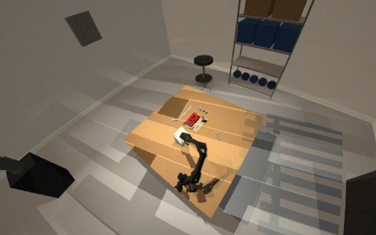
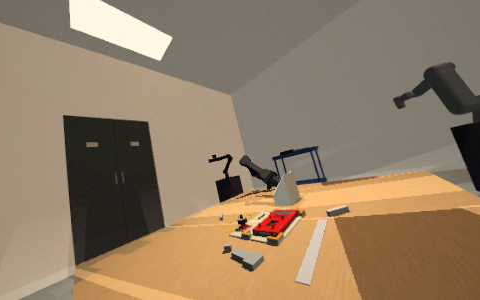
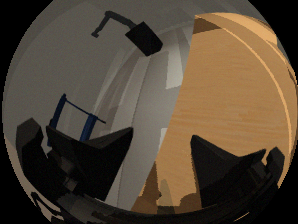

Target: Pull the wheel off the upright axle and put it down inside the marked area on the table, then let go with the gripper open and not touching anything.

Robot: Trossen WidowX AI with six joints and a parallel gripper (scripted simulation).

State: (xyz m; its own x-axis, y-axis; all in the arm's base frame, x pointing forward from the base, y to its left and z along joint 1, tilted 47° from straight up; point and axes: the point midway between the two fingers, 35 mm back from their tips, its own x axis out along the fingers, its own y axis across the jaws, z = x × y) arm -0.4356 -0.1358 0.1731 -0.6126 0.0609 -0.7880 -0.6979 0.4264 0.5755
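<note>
The pale grey plate is 760 mm ahead of my gripper tip, 220 mm to the left of it and 30 mm below it. From my gripper tip the other things lie so: long grey strip (860 mm ahead, 410 mm to the left, 40 mm below).
</note>
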